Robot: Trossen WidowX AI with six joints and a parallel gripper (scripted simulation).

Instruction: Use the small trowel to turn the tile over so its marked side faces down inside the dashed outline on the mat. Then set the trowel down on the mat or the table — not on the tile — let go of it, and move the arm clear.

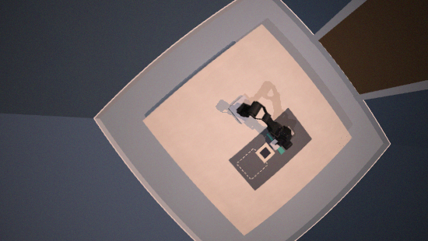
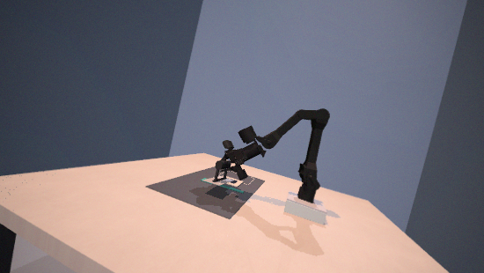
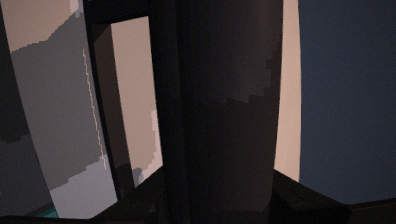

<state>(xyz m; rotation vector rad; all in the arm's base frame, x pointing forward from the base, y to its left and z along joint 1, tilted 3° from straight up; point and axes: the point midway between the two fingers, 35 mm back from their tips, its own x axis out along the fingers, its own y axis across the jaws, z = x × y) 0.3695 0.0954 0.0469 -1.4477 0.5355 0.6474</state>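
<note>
My gripper tip is now 80 mm above the trowel and 30 mm to the left of it. The rest, counted from my gripper tip: mat: 110 mm below, 80 mm to the right, 10 mm ahead; then cream tile: 150 mm to the right, 80 mm below, 20 mm behind.
</note>
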